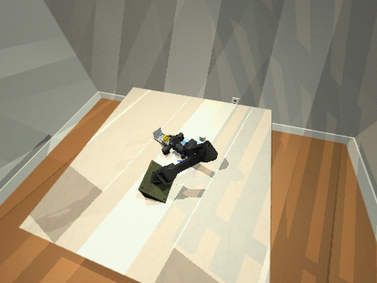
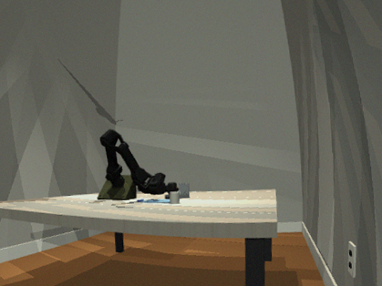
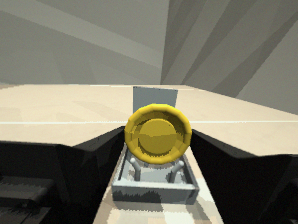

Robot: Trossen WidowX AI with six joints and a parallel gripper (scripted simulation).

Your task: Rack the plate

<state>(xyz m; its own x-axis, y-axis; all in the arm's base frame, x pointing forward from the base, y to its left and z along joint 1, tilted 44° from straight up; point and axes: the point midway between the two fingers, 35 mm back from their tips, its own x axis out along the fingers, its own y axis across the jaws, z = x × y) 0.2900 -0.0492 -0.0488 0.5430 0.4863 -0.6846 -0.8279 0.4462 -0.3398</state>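
My gripper tip is 1 cm to the left of the yellow plate. The rest, counted from my gripper tip: white-grey cup (26 cm to the right, 6 cm ahead, 3 cm below); then dish rack (3 cm below, 2 cm to the left, 1 cm ahead); then blue mat (17 cm to the right, 5 cm below, 4 cm behind).
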